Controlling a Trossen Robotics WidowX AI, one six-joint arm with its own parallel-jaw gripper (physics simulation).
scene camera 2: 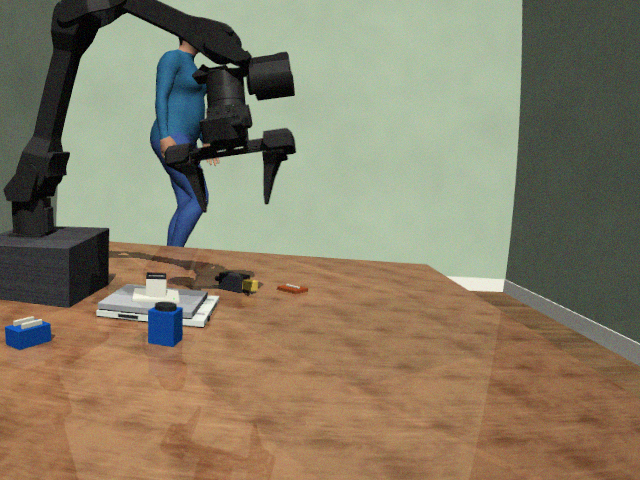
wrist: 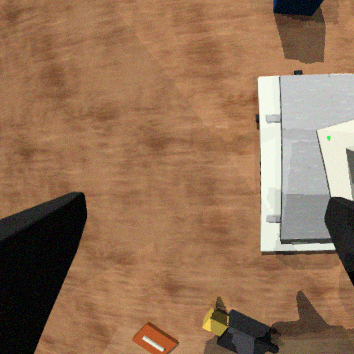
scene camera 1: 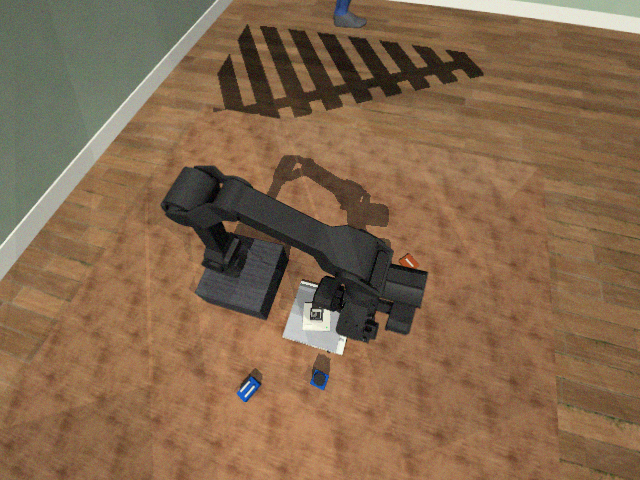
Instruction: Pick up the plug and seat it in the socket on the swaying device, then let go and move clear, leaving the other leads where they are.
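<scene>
The plug, a black body with a yellow end [scene camera 2: 235,282] [wrist: 245,331], lies on the table behind and right of the device in scene view 2; the arm hides it in scene view 1. The device has a grey top plate [scene camera 1: 295,326] [scene camera 2: 190,304] [wrist: 304,165] over a white base. The upright socket [scene camera 1: 315,313] [scene camera 2: 156,285] stands on its cream pad; part shows at the right edge of the wrist view. My gripper [scene camera 2: 235,206] [wrist: 209,207] is open and empty, high above the table. In the wrist view the plug lies below the fingertips' level, between them sideways.
An orange block [scene camera 1: 408,261] [scene camera 2: 292,288] [wrist: 155,339] with one white bar lies near the plug's yellow end. A blue block with a round dark top [scene camera 1: 319,379] [scene camera 2: 165,326] and a blue block with two white bars [scene camera 1: 248,389] [scene camera 2: 27,333] stand in front of the device.
</scene>
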